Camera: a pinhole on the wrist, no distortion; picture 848 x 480 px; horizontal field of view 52.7 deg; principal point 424.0 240.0 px. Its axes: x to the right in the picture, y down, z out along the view. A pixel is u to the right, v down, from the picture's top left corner.
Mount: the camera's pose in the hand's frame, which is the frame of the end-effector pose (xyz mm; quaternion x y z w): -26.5 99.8 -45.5 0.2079 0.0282 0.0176 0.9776
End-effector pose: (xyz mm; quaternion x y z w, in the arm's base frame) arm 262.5 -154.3 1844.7 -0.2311 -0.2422 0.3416 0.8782
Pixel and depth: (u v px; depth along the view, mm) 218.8 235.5 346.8
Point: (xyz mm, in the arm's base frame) 68.3 -181.5 2060.3
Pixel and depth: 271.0 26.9 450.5
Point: 116.6 -255.4 2183.3
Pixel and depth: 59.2 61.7 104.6
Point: 178.5 -166.1 1840.8
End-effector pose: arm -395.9 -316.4 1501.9 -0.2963 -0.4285 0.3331 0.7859
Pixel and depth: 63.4 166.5 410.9
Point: -719.4 -456.9 1647.8
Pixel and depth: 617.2 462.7 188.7
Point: -529.7 -227.4 1528.1
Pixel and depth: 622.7 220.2 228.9
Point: -518.4 -253.2 1590.4
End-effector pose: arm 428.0 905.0 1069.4 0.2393 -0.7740 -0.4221 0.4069
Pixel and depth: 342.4 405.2 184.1
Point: 330.4 1022.0 1060.3
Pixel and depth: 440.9 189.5 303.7
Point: 243.5 987.6 965.5
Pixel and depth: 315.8 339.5 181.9
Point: 340.0 1015.6 1049.8
